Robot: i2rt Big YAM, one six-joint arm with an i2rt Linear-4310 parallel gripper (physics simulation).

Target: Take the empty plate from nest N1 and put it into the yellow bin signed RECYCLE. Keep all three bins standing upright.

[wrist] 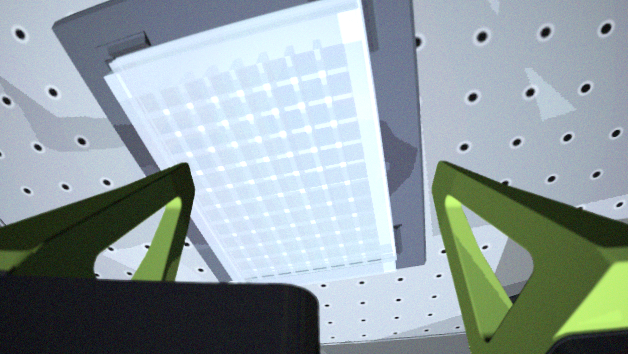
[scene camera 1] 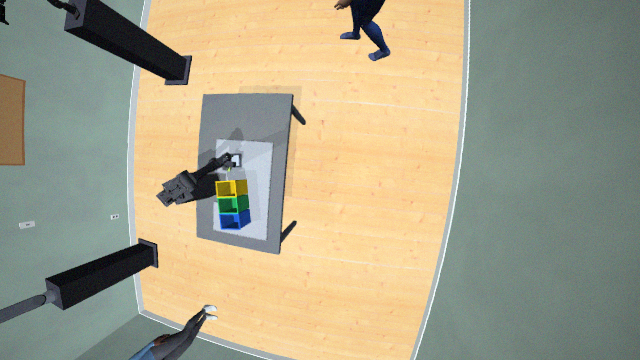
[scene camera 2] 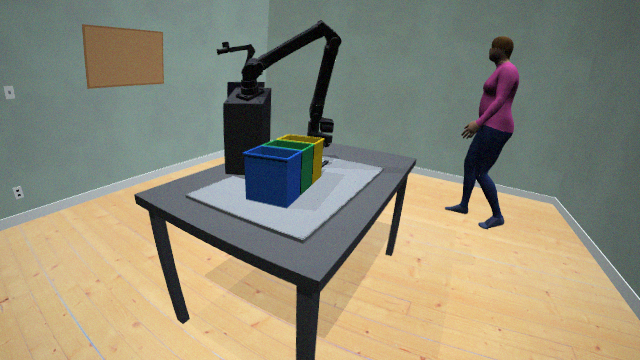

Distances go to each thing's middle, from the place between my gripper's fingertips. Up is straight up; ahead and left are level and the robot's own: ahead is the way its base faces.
Labels:
I see my gripper 1 cm past the clear plate (wrist: 276, 115), 1 cm to the right of it and 1 cm above it. Also, from my hand: blue bin (scene camera 2: 272, 175) (12 cm ahead, 46 cm to the right, 6 cm above); green bin (scene camera 2: 307, 156) (9 cm ahead, 33 cm to the right, 6 cm above).

